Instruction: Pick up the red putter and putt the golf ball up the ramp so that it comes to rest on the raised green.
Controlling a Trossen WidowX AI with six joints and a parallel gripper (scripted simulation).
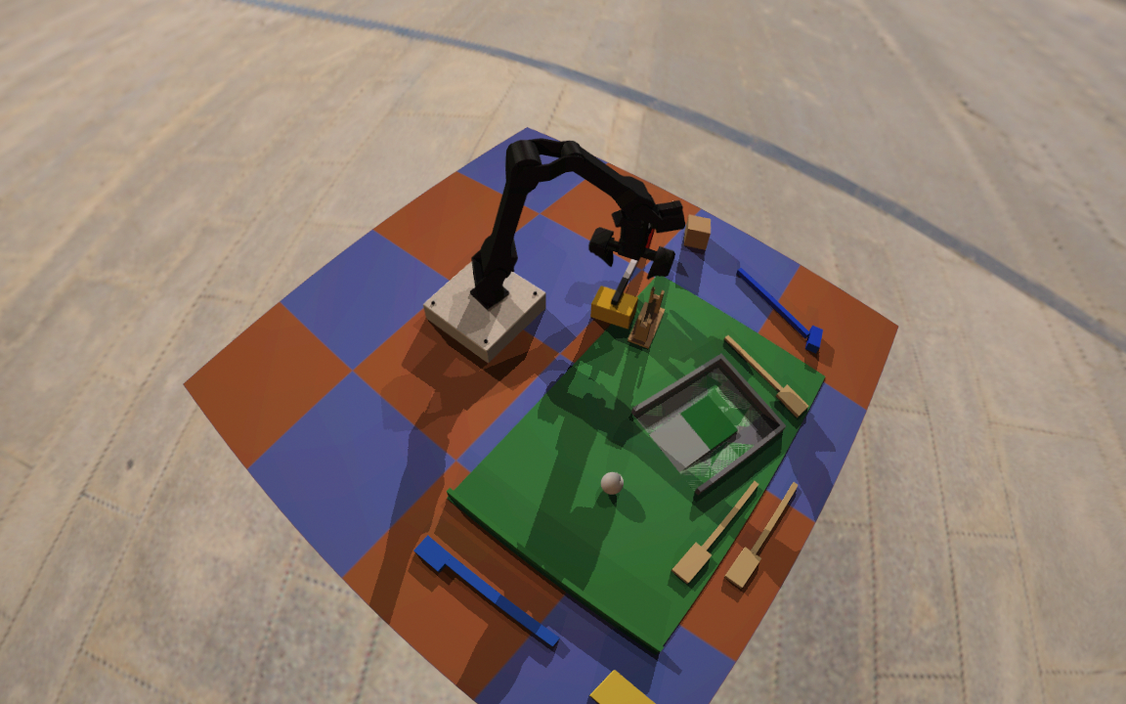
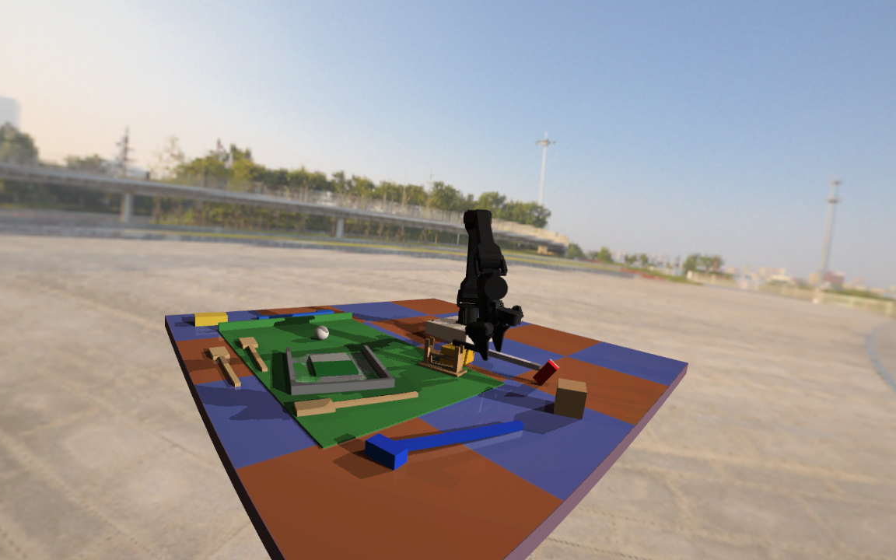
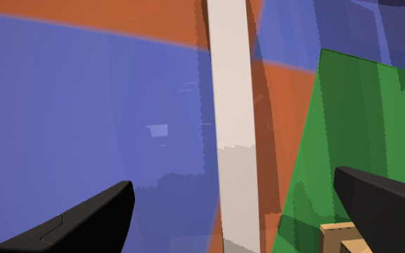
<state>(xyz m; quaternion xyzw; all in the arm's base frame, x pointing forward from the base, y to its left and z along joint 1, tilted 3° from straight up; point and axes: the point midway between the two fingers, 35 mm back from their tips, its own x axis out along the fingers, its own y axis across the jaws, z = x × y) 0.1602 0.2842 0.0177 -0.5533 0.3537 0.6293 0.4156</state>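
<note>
My gripper tip is now 120 mm short of the wooden stand, 60 mm to the left of it and 10 mm above it. From my gripper tip the other things lie so: green mat 320 mm ahead, 250 mm to the right, 40 mm below; tan cube 10 mm ahead, 260 mm to the left, 10 mm below; yellow block 40 mm ahead, 100 mm to the right, 20 mm below.
</note>
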